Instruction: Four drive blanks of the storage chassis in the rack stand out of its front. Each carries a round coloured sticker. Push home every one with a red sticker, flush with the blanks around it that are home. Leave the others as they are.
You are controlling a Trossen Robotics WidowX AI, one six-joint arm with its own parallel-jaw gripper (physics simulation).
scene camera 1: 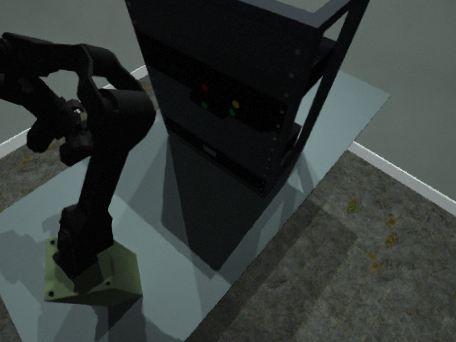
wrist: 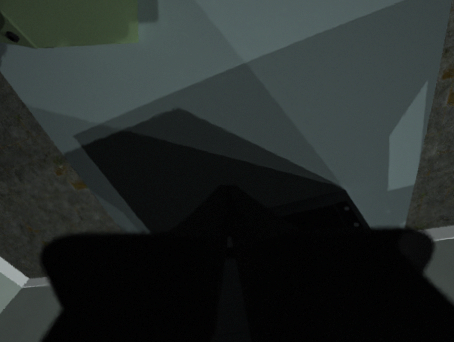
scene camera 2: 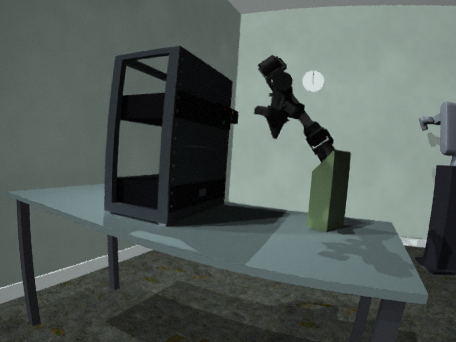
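Note:
The rack (scene camera 1: 215,40) (scene camera 2: 172,75) holds the dark storage chassis at mid height. In scene camera 1, a red sticker (scene camera 1: 204,87) is at upper left, with a green sticker (scene camera 1: 204,105) below it. A yellow sticker (scene camera 1: 235,104) is to the right, above another green sticker (scene camera 1: 232,112). In scene camera 2, the red sticker (scene camera 2: 224,109) and yellow sticker (scene camera 2: 233,113) show small, and dark blanks jut from the front. Exact depths are too dark to tell. My gripper (scene camera 2: 275,136) (wrist: 227,193) is shut and empty, pointing down, apart from the rack's front and lower than the stickers.
The arm stands on a green pedestal (scene camera 1: 125,280) (scene camera 2: 330,195) (wrist: 90,20) on the table (scene camera 1: 360,95) (scene camera 2: 300,272) (wrist: 320,90), facing the rack. A lower dark unit with a pale label (scene camera 1: 210,150) (scene camera 2: 202,192) sits at the rack's bottom. The rack's shadow lies on the table before it.

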